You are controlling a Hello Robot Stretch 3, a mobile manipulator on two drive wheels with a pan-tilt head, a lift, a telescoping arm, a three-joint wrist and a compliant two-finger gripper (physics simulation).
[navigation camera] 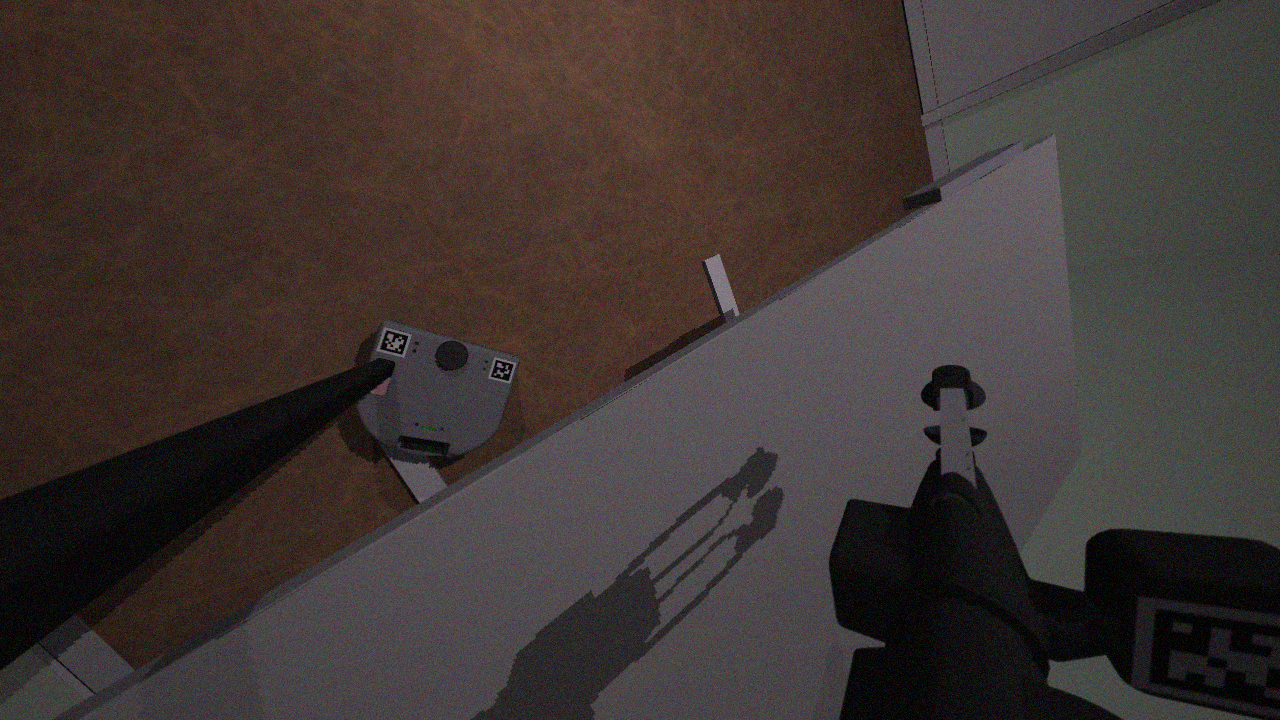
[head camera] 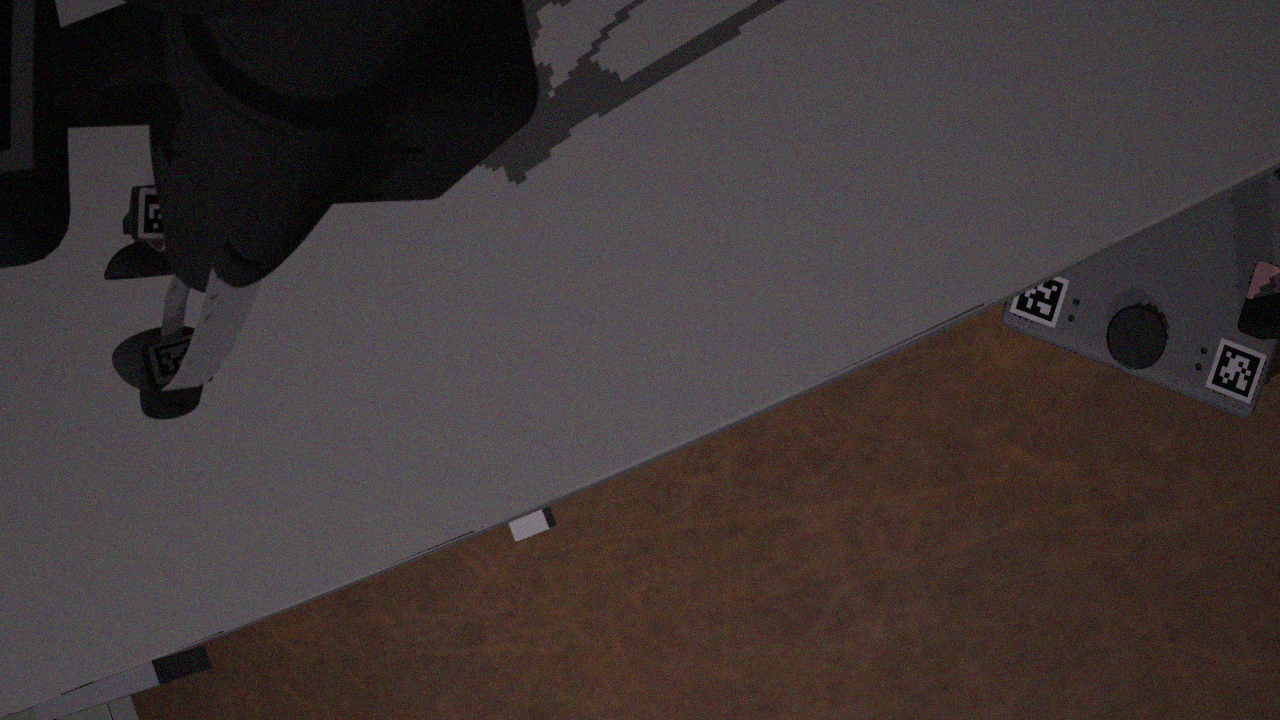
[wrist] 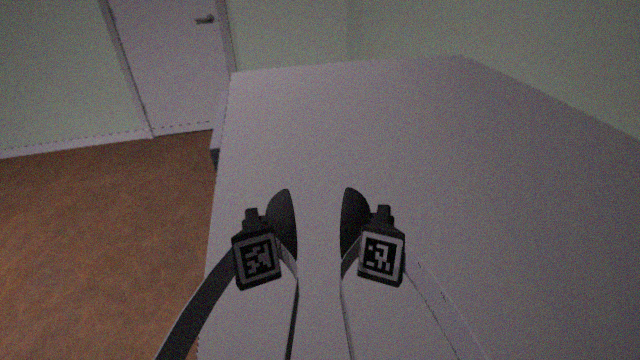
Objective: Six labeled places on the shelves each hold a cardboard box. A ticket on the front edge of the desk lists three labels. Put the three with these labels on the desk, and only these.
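Pixels of known places: gripper, fingertip midpoint: [navigation camera: 952, 404] [head camera: 152, 325] [wrist: 318, 213]; robot's base, origin of the base link: [navigation camera: 451, 353] [head camera: 1133, 333].
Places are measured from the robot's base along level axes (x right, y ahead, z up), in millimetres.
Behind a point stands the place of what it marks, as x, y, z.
The pale desk [head camera: 626, 313] {221, 66, 950} [navigation camera: 1011, 268] {797, 442, 950} [wrist: 400, 125] {761, 195, 950} lies below my gripper [head camera: 147, 304] {350, 114, 1088} [navigation camera: 954, 413] {350, 114, 1088} [wrist: 318, 213] {350, 114, 1088}. The gripper is partly open, its two dark fingertips apart with bare desk visible between them in the wrist view. It hangs over the desk towards its far end. A light panel [head camera: 107, 689] {599, 514, 950} [navigation camera: 975, 174] {608, 522, 950} with a dark end sits at the desk's long edge, seen edge-on from above; I cannot tell whether it is the ticket, and no label can be read. The cardboard boxes and the shelves do not show in these views.
My wheeled base [head camera: 1163, 268] {-7, -84, 160} [navigation camera: 438, 394] {-3, -102, 160} stands on the brown floor [head camera: 760, 555] {408, 499, 0} [navigation camera: 537, 179] {82, 606, 1} [wrist: 100, 240] {506, 1735, 0} beside the desk's long edge. A pale desk foot [head camera: 530, 524] [navigation camera: 718, 284] sticks out below that edge. A door [wrist: 170, 60] {1661, 2346, 645} and green walls [navigation camera: 1181, 268] {2478, 1146, 908} [wrist: 550, 55] {1181, -46, 1028} stand beyond the desk.
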